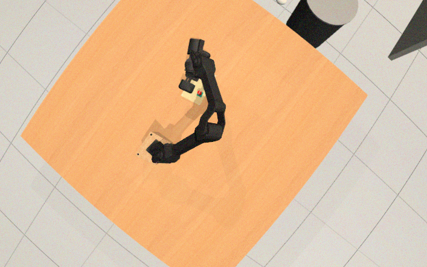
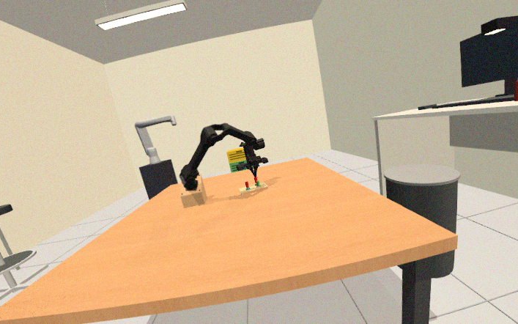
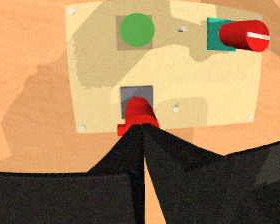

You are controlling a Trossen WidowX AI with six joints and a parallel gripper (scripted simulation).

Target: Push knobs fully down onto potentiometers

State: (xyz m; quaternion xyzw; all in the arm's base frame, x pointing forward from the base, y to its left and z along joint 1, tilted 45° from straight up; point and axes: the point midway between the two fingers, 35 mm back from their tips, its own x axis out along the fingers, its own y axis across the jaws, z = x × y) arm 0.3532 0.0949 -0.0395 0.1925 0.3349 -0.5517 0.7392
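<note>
My gripper tip is now 1 cm above the red knob.
</note>
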